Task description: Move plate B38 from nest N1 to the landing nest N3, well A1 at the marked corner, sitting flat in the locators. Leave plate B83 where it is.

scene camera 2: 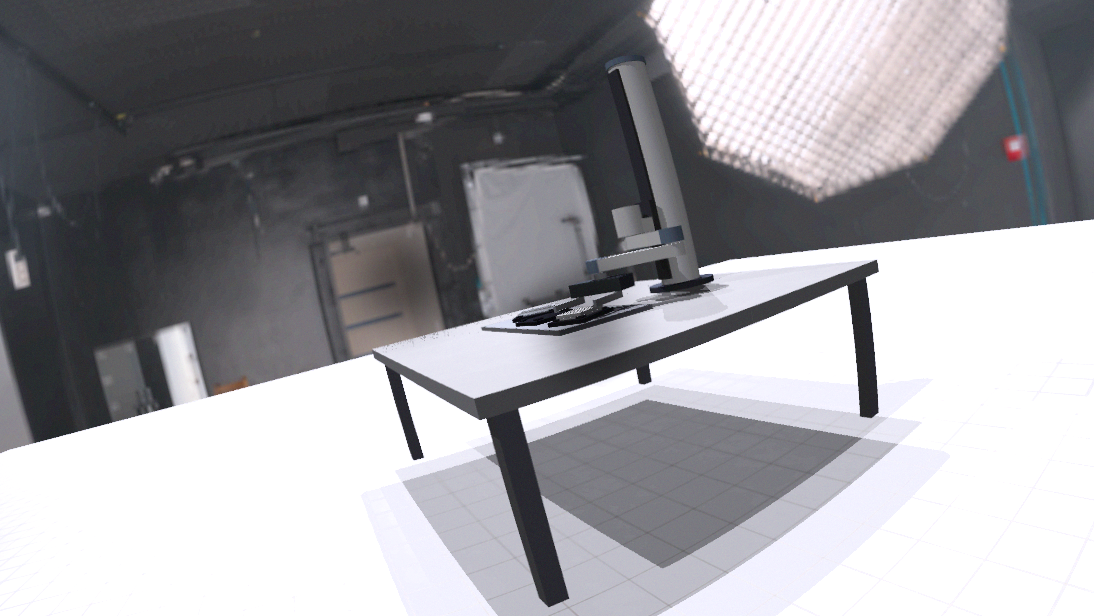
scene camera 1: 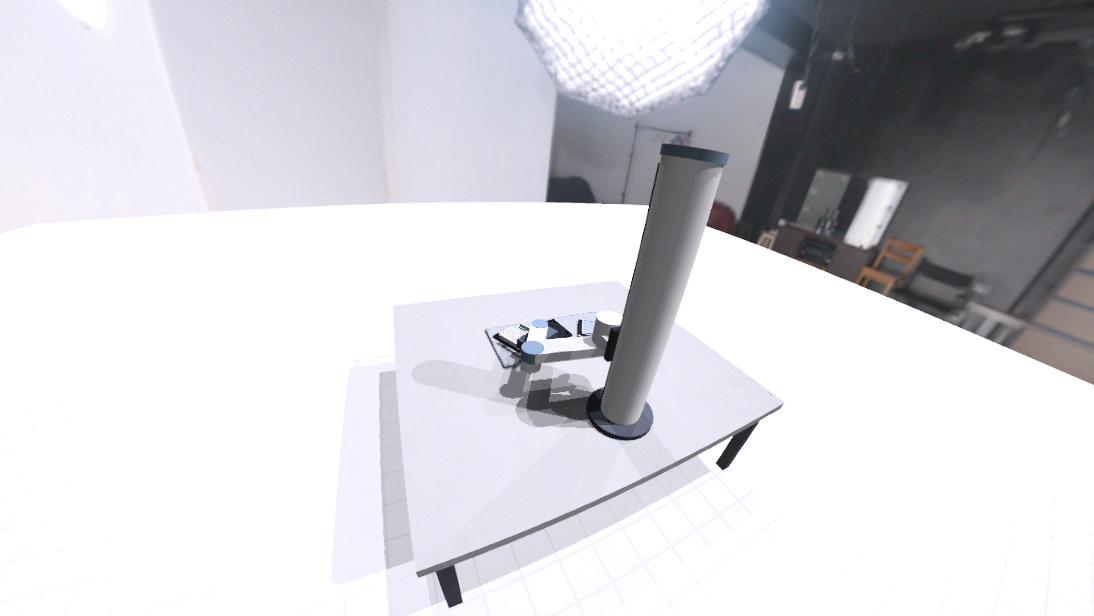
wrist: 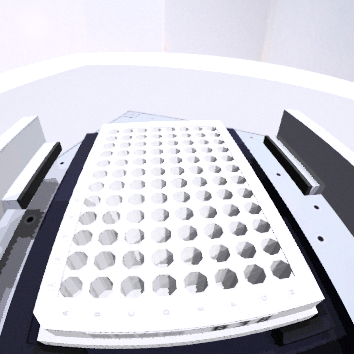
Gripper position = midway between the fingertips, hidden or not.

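The gripper (scene camera 2: 574, 306) is visible, and the wrist view shows the gripper (wrist: 163, 124) as well.
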